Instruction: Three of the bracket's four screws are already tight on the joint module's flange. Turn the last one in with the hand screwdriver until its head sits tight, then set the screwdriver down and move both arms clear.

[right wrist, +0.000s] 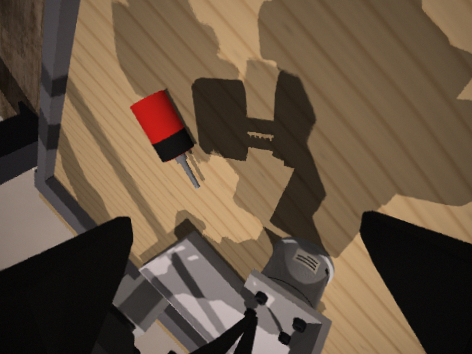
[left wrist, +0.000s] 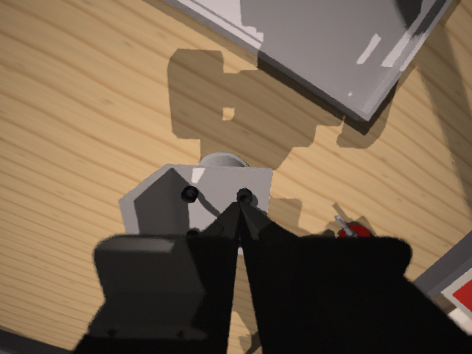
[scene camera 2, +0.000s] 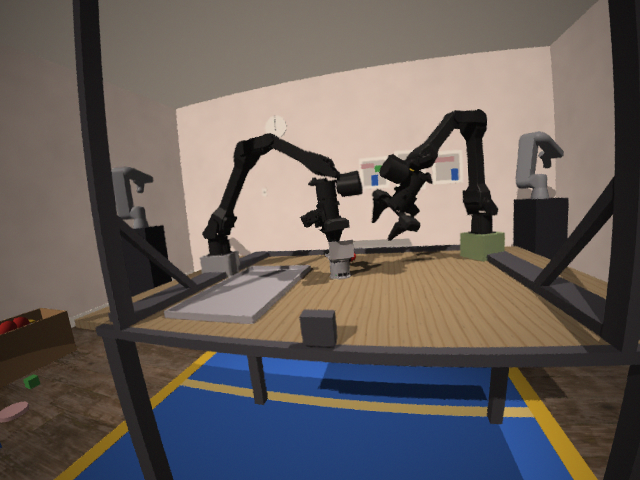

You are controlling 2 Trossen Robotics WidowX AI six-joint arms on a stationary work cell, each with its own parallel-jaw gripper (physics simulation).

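Places are measured from the left arm's base along level axes (x left, y down, z back), in millimetres.
Pixels of known places: left gripper, fingertip midpoint: (right wrist: pixel 253 316) (left wrist: pixel 239 208) (scene camera 2: pixel 334 252); right gripper, fingertip midpoint: (right wrist: pixel 248 225) (scene camera 2: pixel 380 231); left arm's base at its link origin: (right wrist: pixel 122 317) (scene camera 2: pixel 219 254); right arm's base at its link origin: (scene camera 2: pixel 482 232).
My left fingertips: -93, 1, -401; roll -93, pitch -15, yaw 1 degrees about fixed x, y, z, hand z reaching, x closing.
Note:
For each thing: its top centre in the pictures, then the offset to it from my left fingertips, as dx, dy, dz. "*": a spot on its surface instead.
- grey joint module at its top centre: (right wrist: pixel 275 314) (scene camera 2: pixel 339 255) -11, +8, -14
- screw head at a spot on its surface: (left wrist: pixel 244 195) * +1, +3, +9
- black screwdriver at its top centre: (right wrist: pixel 160 153) +157, +38, -33
- flat grey tray at its top centre: (right wrist: pixel 248 352) (scene camera 2: pixel 251 283) -96, +56, +228
- small dark cube at its top centre: (scene camera 2: pixel 317 312) -410, +15, +17
- green block at its top centre: (scene camera 2: pixel 482 232) +110, -10, -501
The grey joint module (scene camera 2: pixel 340 260) stands on the wooden table with a grey bracket (left wrist: pixel 206 196) on its flange, held by black screws (left wrist: pixel 189 193). My left gripper (left wrist: pixel 239 208) is shut and empty, its fingertips resting on one screw head (left wrist: pixel 244 195) on top of the bracket; it also shows in the scene view (scene camera 2: pixel 334 233). The red and black screwdriver (right wrist: pixel 166 127) lies flat on the table beyond the module, and its red handle shows in the left wrist view (left wrist: pixel 352 230). My right gripper (scene camera 2: pixel 395 216) hangs open and empty above the table, right of the module.
A flat grey tray (scene camera 2: pixel 240 294) lies left of the module. A small dark cube (scene camera 2: pixel 318 326) sits at the table's front edge. A green block (scene camera 2: pixel 481 245) carries the right arm's base. Dark rails (scene camera 2: pixel 542 287) run along the table's sides.

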